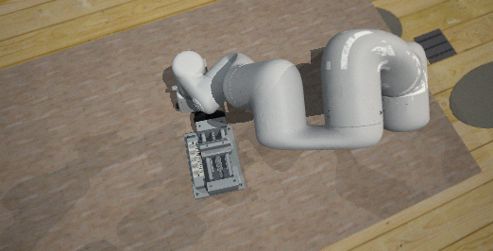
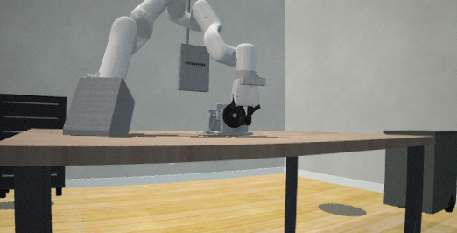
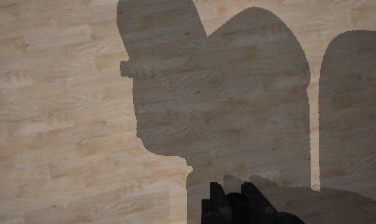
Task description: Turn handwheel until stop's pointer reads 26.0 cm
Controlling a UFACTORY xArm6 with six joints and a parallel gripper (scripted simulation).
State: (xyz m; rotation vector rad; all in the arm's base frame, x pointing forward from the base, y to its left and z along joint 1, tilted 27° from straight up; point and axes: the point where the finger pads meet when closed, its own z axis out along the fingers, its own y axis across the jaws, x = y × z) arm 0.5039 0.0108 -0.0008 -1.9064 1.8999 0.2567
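Now: hand 20 mm to the right of the handwheel and 10 mm past it. Also, from my hand: stop carriage: 140 mm to the left, 30 mm above, 20 mm behind.
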